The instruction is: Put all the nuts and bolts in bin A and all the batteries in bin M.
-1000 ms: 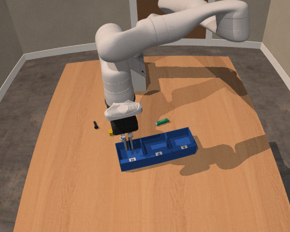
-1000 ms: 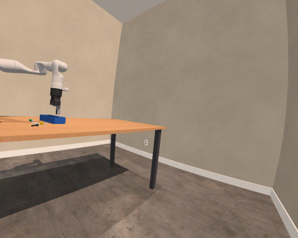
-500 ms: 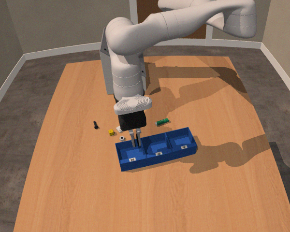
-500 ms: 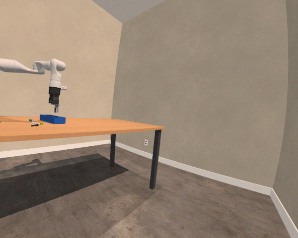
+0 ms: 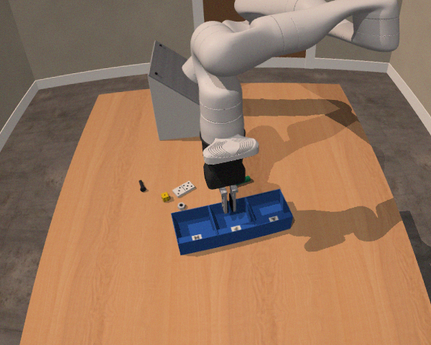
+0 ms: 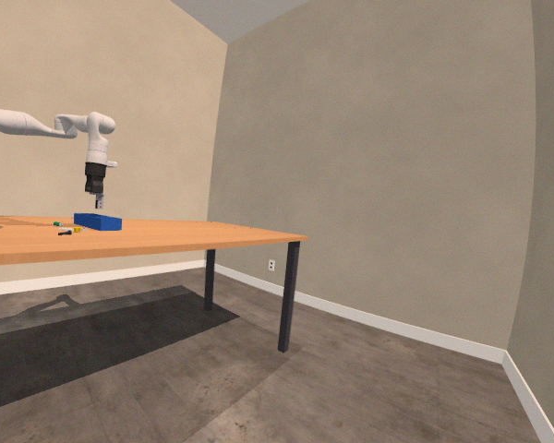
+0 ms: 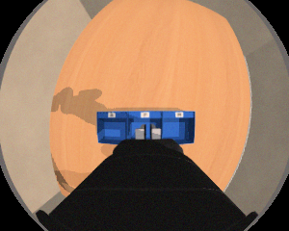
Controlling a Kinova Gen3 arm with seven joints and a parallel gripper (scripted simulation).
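My gripper is now 70 mm above the blue three-compartment bin and 10 mm to the right of it. Also, from my hand: silver nut 100 mm to the right, 90 mm below, 80 mm behind; then green battery 130 mm behind, 90 mm below, 50 mm to the left; then white domino 130 mm behind, 90 mm to the right, 90 mm below.
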